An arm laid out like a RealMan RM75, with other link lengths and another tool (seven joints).
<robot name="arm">
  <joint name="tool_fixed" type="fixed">
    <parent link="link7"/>
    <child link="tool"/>
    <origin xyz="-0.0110 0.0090 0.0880" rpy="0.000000 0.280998 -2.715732"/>
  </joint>
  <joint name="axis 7" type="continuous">
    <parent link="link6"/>
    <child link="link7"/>
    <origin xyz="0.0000 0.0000 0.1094"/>
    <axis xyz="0 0 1"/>
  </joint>
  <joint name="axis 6" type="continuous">
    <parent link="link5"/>
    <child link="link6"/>
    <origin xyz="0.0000 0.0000 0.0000"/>
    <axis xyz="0 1 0"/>
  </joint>
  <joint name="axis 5" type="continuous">
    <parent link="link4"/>
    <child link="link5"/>
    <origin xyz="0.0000 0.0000 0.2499"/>
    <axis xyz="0 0 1"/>
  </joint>
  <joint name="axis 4" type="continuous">
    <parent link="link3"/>
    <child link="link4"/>
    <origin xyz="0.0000 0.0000 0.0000"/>
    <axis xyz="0 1 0"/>
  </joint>
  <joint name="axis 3" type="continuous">
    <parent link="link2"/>
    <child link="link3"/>
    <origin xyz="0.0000 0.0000 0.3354"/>
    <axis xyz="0 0 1"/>
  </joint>
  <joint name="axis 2" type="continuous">
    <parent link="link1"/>
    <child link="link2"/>
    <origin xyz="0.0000 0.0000 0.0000"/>
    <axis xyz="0 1 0"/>
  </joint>
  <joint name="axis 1" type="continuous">
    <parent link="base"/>
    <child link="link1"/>
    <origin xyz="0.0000 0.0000 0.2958"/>
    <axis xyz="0 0 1"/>
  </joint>
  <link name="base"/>
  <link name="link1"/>
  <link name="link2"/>
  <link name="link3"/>
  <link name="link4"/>
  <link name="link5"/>
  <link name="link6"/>
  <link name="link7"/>
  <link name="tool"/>
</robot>
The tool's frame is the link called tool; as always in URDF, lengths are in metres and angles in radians. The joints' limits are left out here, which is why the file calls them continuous.
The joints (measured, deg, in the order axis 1, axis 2, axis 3, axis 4, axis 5, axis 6, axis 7), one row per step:
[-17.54 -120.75 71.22 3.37 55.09 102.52 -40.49]
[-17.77 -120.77 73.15 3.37 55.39 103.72 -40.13]
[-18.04 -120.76 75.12 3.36 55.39 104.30 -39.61]
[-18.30 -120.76 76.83 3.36 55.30 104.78 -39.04]
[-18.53 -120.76 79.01 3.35 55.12 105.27 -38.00]
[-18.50 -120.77 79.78 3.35 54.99 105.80 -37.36]
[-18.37 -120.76 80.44 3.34 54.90 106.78 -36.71]
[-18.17 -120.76 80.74 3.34 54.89 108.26 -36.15]
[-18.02 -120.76 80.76 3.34 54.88 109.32 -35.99]
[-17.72 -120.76 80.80 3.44 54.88 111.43 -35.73]
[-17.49 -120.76 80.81 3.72 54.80 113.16 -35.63]
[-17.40 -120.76 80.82 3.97 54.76 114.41 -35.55]
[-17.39 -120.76 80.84 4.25 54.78 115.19 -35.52]
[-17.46 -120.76 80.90 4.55 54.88 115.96 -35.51]
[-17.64 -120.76 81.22 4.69 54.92 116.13 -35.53]
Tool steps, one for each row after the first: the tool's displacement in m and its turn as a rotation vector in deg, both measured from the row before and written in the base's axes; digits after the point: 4 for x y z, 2 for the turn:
[0.0053 -0.0061 -0.0029 -1.37 -0.04 -2.35]
[0.0035 -0.0044 -0.0033 -1.14 0.39 -1.87]
[0.0030 -0.0035 -0.0026 -0.83 0.36 -1.64]
[0.0028 -0.0047 -0.0033 -0.78 0.65 -2.00]
[0.0013 -0.0027 -0.0003 0.02 0.04 -0.91]
[0.0016 -0.0037 0.0010 0.13 -0.32 -1.05]
[0.0022 -0.0042 0.0027 0.33 -0.84 -1.11]
[0.0015 -0.0025 0.0024 0.21 -0.76 -0.58]
[0.0030 -0.0049 0.0049 0.41 -1.52 -1.22]
[0.0028 -0.0033 0.0046 0.43 -1.33 -1.09]
[0.0024 -0.0020 0.0034 0.33 -0.95 -0.92]
[0.0019 -0.0009 0.0022 0.20 -0.58 -0.75]
[0.0022 -0.0008 0.0020 0.10 -0.54 -0.89]
[0.0014 0.0000 -0.0001 -0.23 -0.04 -0.58]

